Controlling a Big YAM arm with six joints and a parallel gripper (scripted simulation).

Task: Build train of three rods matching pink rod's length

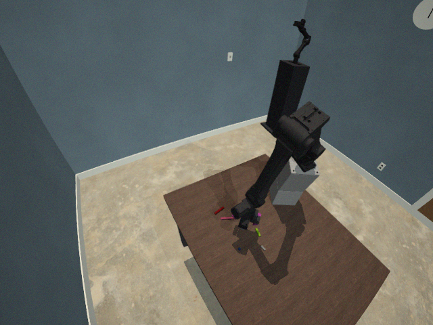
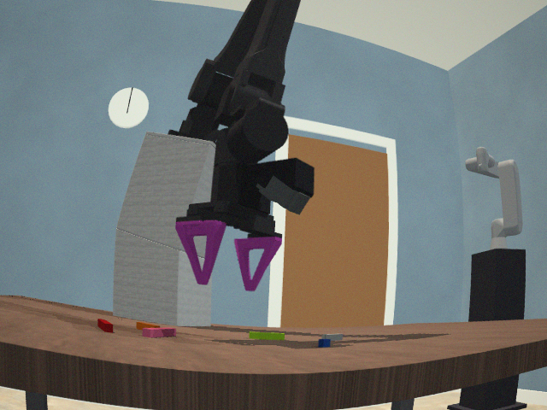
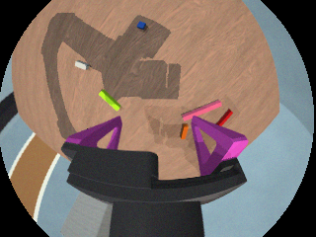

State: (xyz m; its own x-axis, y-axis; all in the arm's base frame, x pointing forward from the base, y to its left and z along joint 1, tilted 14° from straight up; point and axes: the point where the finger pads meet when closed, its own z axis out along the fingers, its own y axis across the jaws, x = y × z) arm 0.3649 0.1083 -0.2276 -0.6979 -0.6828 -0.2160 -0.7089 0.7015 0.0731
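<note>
Right now my hand is 11 cm to the right of the blue rod, 8 cm short of it and 7 cm above it. Round my hand: orange rod (11 cm to the right, 7 cm below, 1 cm behind); lime rod (7 cm below, 6 cm to the left, 6 cm behind); pink rod (8 cm to the right, 7 cm below, 5 cm ahead).
</note>
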